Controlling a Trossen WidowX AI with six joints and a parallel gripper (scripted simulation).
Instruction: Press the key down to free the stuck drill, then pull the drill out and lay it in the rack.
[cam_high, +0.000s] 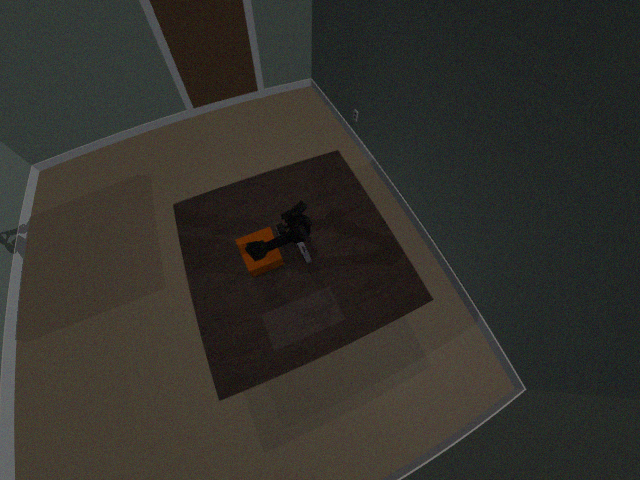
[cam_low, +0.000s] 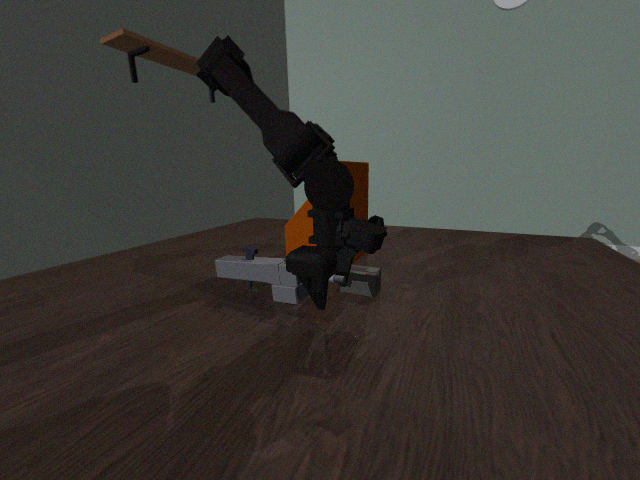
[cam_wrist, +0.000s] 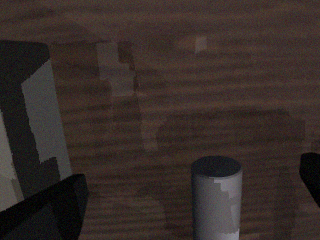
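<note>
Right now my gripper tip is 4 cm to the left of the drill, 3 cm below it and 1 cm short of it. From my gripper tip the other things lie so: rack: 8 cm behind, 1 cm to the left; dark key: 17 cm to the right, 4 cm above, 2 cm ahead; grey housing: 14 cm to the right, 2 cm ahead, 2 cm above.
</note>
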